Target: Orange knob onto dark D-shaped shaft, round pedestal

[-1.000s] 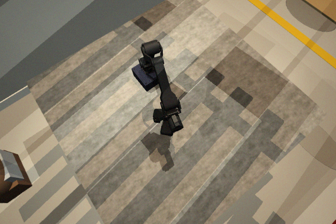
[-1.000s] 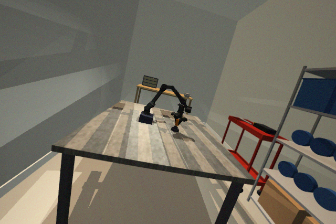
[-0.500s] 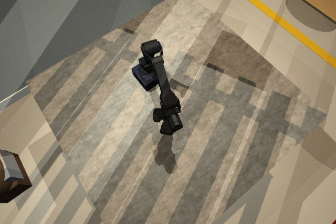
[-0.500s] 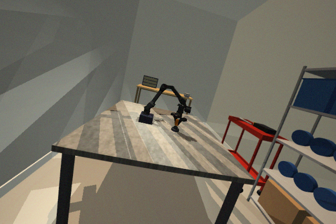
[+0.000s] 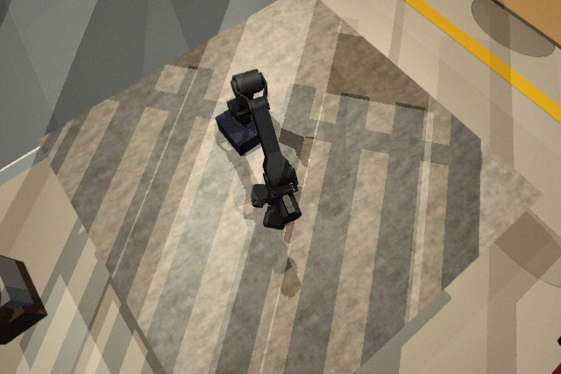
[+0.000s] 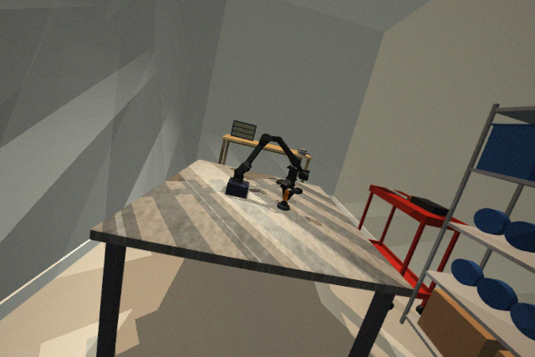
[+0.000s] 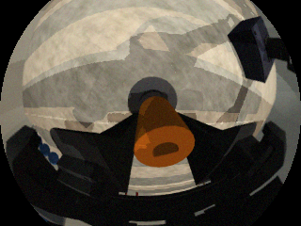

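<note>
The orange knob lies 20 mm above my gripper tip. From my gripper tip the other things lie so: round pedestal: 40 mm below.
</note>
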